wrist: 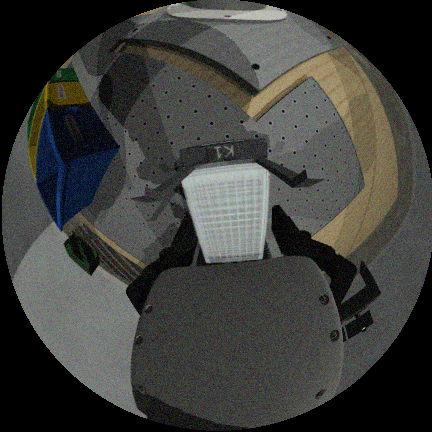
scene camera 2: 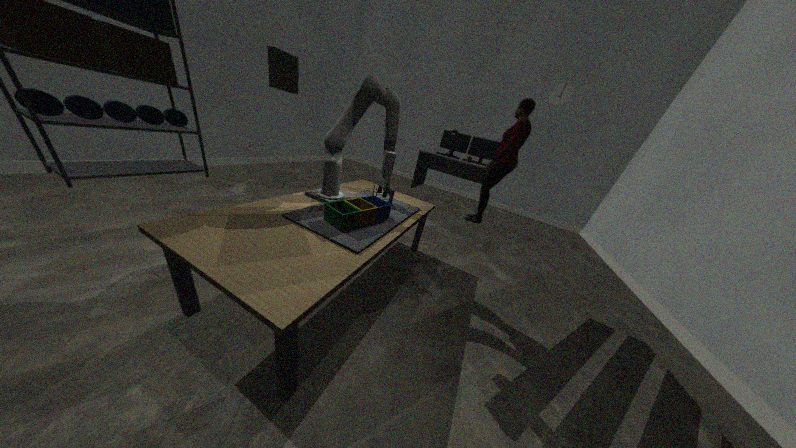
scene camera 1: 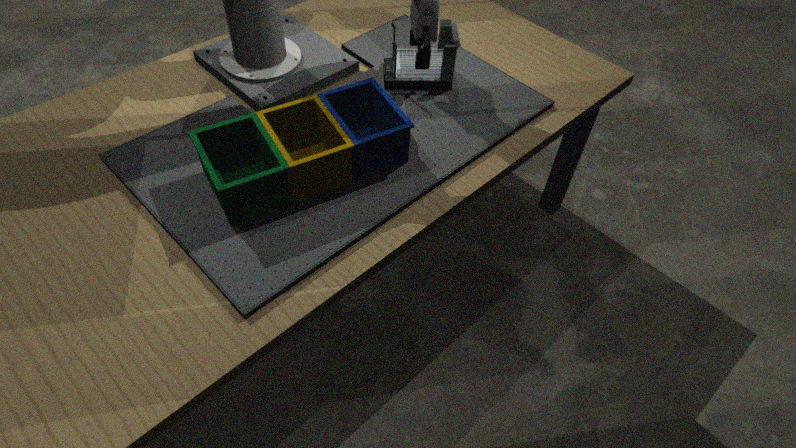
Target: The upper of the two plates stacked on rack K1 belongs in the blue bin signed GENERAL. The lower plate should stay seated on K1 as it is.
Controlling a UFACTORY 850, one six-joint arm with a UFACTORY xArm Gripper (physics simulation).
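Note:
The white gridded upper plate (scene camera 1: 404, 65) (wrist: 230, 210) lies on rack K1 (scene camera 1: 417, 85) (wrist: 195, 154), below the gripper. The lower plate cannot be told apart from it in these views. My gripper (scene camera 1: 423, 55) (scene camera 2: 385, 190) (wrist: 231, 223) is open and empty, pointing down, close above the rack. In the wrist view its dark fingers stand apart on either side of the plate. How deep the fingertips reach is unclear. The blue bin (scene camera 1: 382, 138) (scene camera 2: 382, 213) (wrist: 86, 186) stands beside the rack and its inside is dark. Its sign is not readable.
A yellow bin (scene camera 1: 323, 157) and a green bin (scene camera 1: 253, 176) adjoin the blue bin in a row. The robot's base (scene camera 1: 259, 41) stands behind them. The rack has upright posts close to the gripper, including a tall dark one (scene camera 1: 447, 64). A person (scene camera 2: 512, 141) stands by a far desk.

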